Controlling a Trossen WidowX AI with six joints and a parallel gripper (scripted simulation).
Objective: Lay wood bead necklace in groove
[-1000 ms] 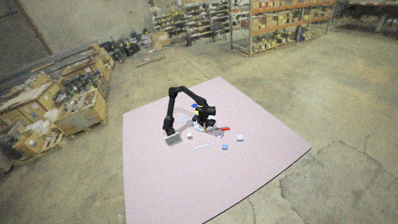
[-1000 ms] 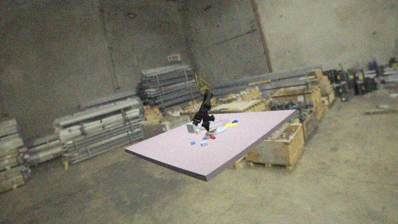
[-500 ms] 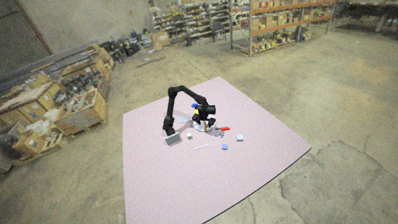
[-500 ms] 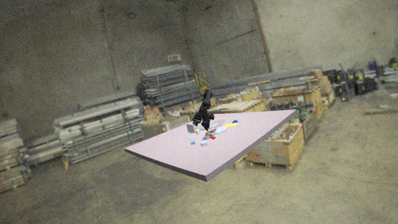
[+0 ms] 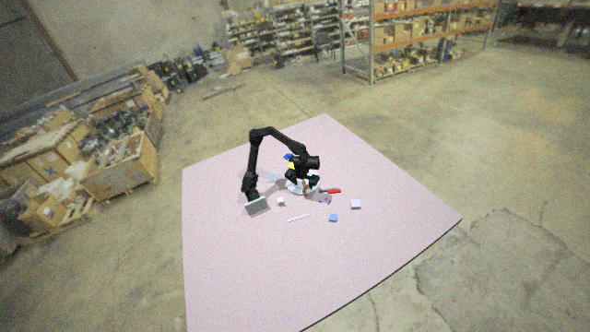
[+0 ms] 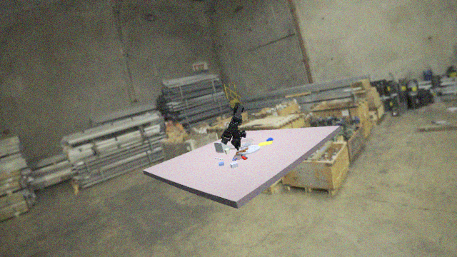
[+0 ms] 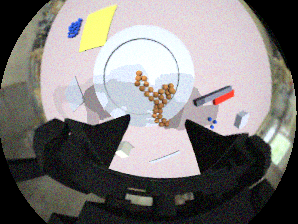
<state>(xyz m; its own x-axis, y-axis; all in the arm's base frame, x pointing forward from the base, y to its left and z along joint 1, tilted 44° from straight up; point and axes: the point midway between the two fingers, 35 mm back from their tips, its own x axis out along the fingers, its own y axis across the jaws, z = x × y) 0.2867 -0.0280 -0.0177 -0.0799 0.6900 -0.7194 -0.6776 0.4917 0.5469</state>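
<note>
My gripper tip is 130 mm short of the red-handled tool, 70 mm to the left of it and 40 mm above it. The rest, counted from my gripper tip: white stick (150 mm to the right, 90 mm behind, 40 mm below); then cream cube (150 mm behind, 20 mm to the right, 20 mm below); then blue block (230 mm to the right, 60 mm ahead, 30 mm below).
</note>
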